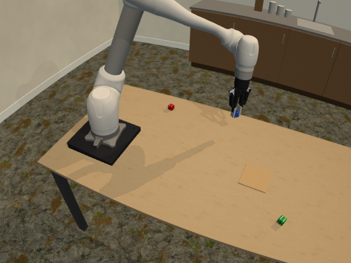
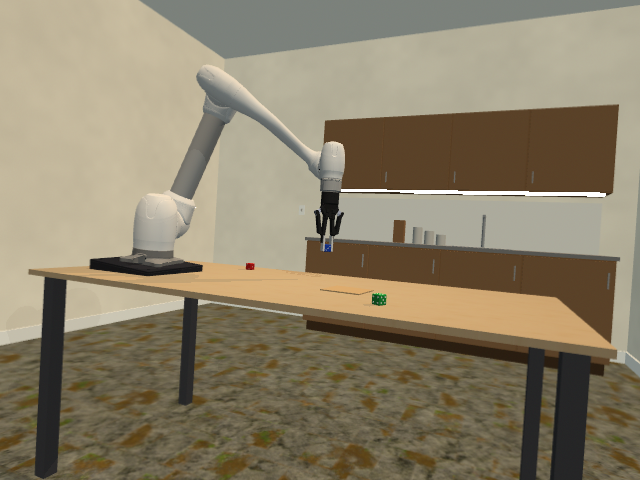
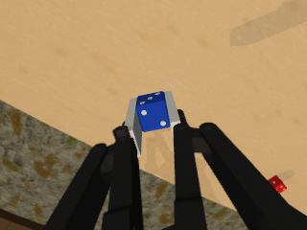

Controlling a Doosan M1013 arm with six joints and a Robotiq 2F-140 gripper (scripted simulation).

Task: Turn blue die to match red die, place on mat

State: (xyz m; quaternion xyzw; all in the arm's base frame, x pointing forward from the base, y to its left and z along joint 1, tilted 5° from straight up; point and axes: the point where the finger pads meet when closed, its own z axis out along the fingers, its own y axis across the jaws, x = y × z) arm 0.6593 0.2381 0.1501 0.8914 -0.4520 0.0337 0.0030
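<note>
The mat is 31 cm to the right of my hand, 15 cm below it and 15 cm ahead of it. From my hand the other things lie so: green die: 55 cm to the right, 28 cm ahead, 13 cm below; blue die: 2 cm below; red die: 39 cm behind, 13 cm below, 12 cm to the left.
</note>
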